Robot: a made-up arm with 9 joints. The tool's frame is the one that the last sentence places.
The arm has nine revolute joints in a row. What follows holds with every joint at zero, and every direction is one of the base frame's.
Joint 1 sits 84 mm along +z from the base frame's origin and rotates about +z.
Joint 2 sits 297 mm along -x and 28 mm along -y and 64 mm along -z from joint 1 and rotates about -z.
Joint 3 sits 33 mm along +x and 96 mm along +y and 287 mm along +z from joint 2 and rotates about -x.
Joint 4 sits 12 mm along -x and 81 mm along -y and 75 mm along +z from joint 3 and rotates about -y.
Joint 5 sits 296 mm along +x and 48 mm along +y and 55 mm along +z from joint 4 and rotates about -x.
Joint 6 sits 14 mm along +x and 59 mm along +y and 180 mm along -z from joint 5 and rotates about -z.
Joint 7 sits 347 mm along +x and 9 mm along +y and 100 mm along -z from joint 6 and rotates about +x.
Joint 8 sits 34 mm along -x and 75 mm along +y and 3 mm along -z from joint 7 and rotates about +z.
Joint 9 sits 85 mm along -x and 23 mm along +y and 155 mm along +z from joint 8 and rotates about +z.
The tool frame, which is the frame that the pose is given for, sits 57 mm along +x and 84 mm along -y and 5 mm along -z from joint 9; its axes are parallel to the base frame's.
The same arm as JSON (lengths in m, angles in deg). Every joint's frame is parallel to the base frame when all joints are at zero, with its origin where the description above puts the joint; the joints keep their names.
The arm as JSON. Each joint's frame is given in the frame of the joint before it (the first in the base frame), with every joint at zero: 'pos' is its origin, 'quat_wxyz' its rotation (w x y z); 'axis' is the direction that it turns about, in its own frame. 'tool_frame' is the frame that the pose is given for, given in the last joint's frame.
{"length_unit": "m", "angle_unit": "deg", "joints": [
  {"joint": "joint 1", "pos": [0.0, 0.0, 0.084], "quat_wxyz": [1.0, 0.0, 0.0, 0.0], "axis": "+z"},
  {"joint": "joint 2", "pos": [-0.297, -0.028, -0.064], "quat_wxyz": [1.0, 0.0, 0.0, 0.0], "axis": "-z"},
  {"joint": "joint 3", "pos": [0.033, 0.096, 0.287], "quat_wxyz": [1.0, 0.0, 0.0, 0.0], "axis": "-x"},
  {"joint": "joint 4", "pos": [-0.012, -0.081, 0.075], "quat_wxyz": [1.0, 0.0, 0.0, 0.0], "axis": "-y"},
  {"joint": "joint 5", "pos": [0.296, 0.048, 0.055], "quat_wxyz": [1.0, 0.0, 0.0, 0.0], "axis": "-x"},
  {"joint": "joint 6", "pos": [0.014, 0.059, -0.18], "quat_wxyz": [1.0, 0.0, 0.0, 0.0], "axis": "-z"},
  {"joint": "joint 7", "pos": [0.347, 0.009, -0.1], "quat_wxyz": [1.0, 0.0, 0.0, 0.0], "axis": "+x"},
  {"joint": "joint 8", "pos": [-0.034, 0.075, -0.003], "quat_wxyz": [1.0, 0.0, 0.0, 0.0], "axis": "+z"},
  {"joint": "joint 9", "pos": [-0.085, 0.023, 0.155], "quat_wxyz": [1.0, 0.0, 0.0, 0.0], "axis": "+z"}
], "tool_frame": {"pos": [0.057, -0.084, -0.005], "quat_wxyz": [1.0, 0.0, 0.0, 0.0]}}

